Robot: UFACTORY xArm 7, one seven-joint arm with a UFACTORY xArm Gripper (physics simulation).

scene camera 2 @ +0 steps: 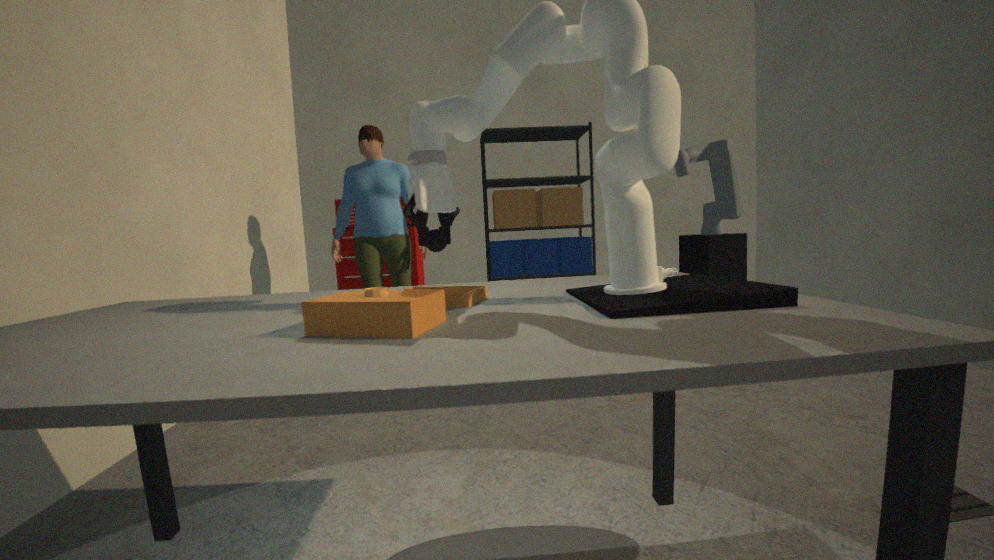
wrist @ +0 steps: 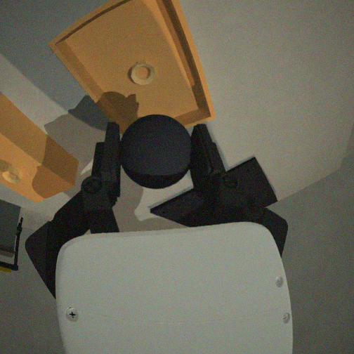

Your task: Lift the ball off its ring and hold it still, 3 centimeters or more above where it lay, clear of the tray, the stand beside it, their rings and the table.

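Frame: origin at the arm's base, x ahead, y left, z up, level; centimetres.
Seen in the pictures: gripper, fingertip midpoint: [scene camera 2: 435, 245]; arm's base at its link origin: [scene camera 2: 634, 289].
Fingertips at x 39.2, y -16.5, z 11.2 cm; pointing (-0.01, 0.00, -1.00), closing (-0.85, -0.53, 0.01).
Note:
Pixels of each thing's top centre, then the offset from my fingertips to it. Level surfaces: height alone.
- dark ball at its top centre: [scene camera 2: 435, 229] dy +0.3, dx -0.2, dz +3.5 cm
- table at its surface level: dz -12.7 cm
- orange tray at its top centre: [scene camera 2: 437, 290] dy +0.7, dx +0.3, dz -9.9 cm
The dark ball [scene camera 2: 436, 240] [wrist: 156, 151] is held between the two black fingers of my gripper [scene camera 2: 436, 237] [wrist: 155, 137], which is shut on it. In the scene view the ball is dark against the black fingers, high above the table [scene camera 2: 528, 361] and apart from the orange pieces. The orange tray [scene camera 2: 475, 294] [wrist: 112, 50] lies below, and its pale ring [wrist: 142, 73] is bare in the wrist view. The orange stand [scene camera 2: 358, 321] [wrist: 35, 150] is beside the tray, with its own pale ring [scene camera 2: 376, 292] [wrist: 11, 174] on top, also bare.
The arm's base stands on a black plate [scene camera 2: 730, 295] at the right of the table. Behind the table are a person [scene camera 2: 377, 198] in a blue top, a red cabinet [scene camera 2: 346, 272] and a shelf rack [scene camera 2: 535, 134] with boxes.

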